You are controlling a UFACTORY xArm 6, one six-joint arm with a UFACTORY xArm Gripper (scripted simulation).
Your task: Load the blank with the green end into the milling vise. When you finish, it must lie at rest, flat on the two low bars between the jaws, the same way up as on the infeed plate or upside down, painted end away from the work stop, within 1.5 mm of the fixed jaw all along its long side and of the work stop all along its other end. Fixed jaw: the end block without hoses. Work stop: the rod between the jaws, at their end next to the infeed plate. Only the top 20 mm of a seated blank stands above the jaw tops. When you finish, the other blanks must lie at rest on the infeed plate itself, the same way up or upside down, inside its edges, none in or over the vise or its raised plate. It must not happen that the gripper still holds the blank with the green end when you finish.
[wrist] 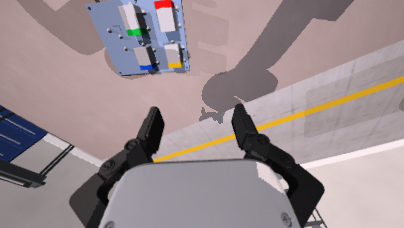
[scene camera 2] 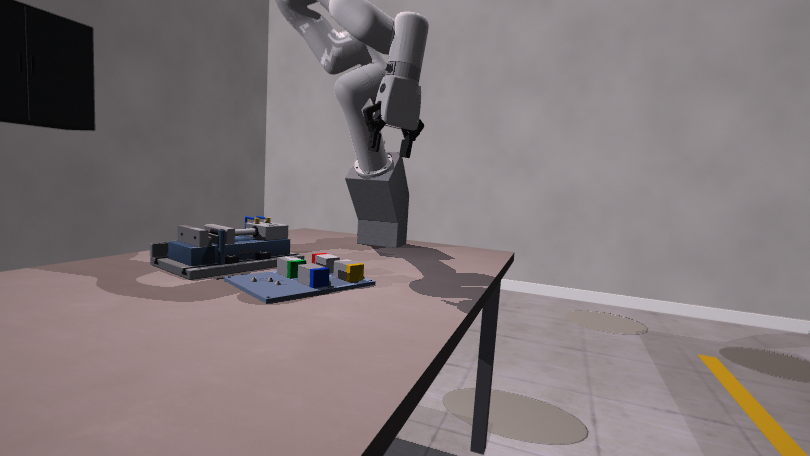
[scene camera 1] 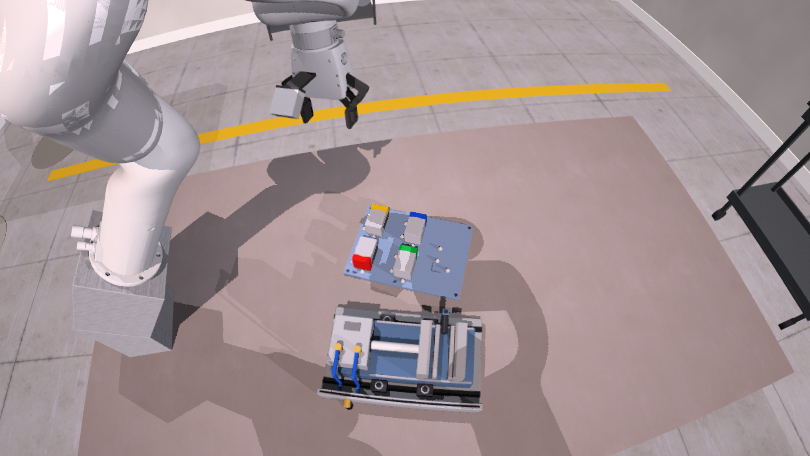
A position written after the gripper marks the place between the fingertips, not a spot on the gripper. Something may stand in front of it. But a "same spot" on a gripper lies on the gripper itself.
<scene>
gripper: wrist; scene camera 2 389, 154; scene camera 1
same spot on gripper: [wrist: 92, 197] = [scene camera 1: 358, 89]
</scene>
